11 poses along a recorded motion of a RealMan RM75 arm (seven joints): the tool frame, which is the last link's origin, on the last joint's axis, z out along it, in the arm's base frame.
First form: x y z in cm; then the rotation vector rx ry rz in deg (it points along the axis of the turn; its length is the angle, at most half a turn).
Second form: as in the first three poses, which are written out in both.
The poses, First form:
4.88, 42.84, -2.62, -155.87, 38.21, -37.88
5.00, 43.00, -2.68, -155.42, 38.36, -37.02
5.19, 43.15, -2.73, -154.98, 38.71, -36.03
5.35, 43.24, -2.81, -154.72, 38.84, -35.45
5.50, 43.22, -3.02, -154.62, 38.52, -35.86
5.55, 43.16, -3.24, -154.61, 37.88, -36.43
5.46, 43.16, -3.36, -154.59, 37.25, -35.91
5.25, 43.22, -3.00, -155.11, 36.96, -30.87
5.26, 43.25, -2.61, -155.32, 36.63, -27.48
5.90, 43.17, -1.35, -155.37, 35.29, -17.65
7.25, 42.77, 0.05, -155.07, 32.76, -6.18
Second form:
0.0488, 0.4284, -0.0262, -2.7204, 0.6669, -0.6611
0.0500, 0.4300, -0.0268, -2.7126, 0.6695, -0.6461
0.0519, 0.4315, -0.0273, -2.7049, 0.6756, -0.6288
0.0535, 0.4324, -0.0281, -2.7004, 0.6779, -0.6187
0.0550, 0.4322, -0.0302, -2.6986, 0.6723, -0.6259
0.0555, 0.4316, -0.0324, -2.6985, 0.6611, -0.6358
0.0546, 0.4316, -0.0336, -2.6981, 0.6501, -0.6267
0.0525, 0.4322, -0.0300, -2.7072, 0.6451, -0.5388
0.0526, 0.4325, -0.0261, -2.7108, 0.6393, -0.4796
0.0590, 0.4317, -0.0135, -2.7117, 0.6159, -0.3081
0.0725, 0.4277, 0.0005, -2.7065, 0.5718, -0.1079

